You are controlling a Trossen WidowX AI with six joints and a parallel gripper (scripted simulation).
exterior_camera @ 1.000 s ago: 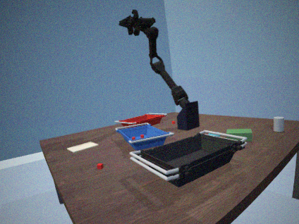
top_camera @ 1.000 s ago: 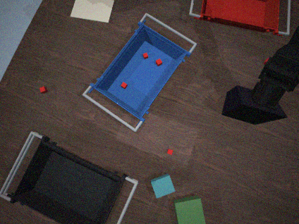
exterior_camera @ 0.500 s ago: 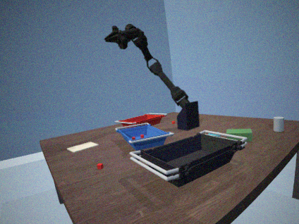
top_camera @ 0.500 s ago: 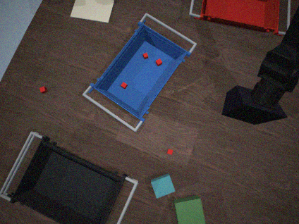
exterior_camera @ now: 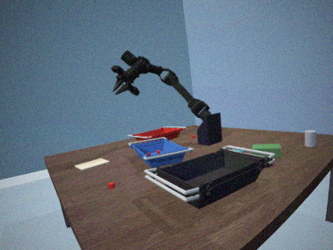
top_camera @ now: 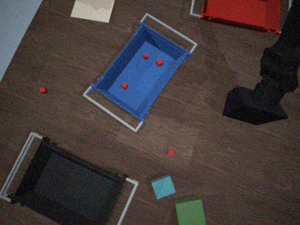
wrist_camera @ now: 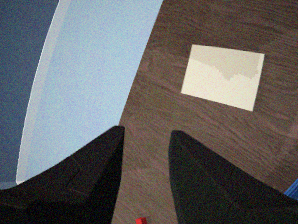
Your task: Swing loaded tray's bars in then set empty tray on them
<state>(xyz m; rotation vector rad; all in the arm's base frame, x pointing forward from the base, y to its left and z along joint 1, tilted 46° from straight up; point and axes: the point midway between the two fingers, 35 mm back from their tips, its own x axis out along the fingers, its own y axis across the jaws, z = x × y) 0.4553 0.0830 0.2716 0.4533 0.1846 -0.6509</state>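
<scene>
Now: gripper tip 32 cm above the red block, 20 cm to the right of it and 8 cm past it. Round my gripper tip: cyan block: 47 cm to the left, 31 cm below, 31 cm behind; cream sheet: 33 cm below, 15 cm ahead, 5 cm to the right; red tray: 37 cm behind, 29 cm below, 23 cm to the right.
</scene>
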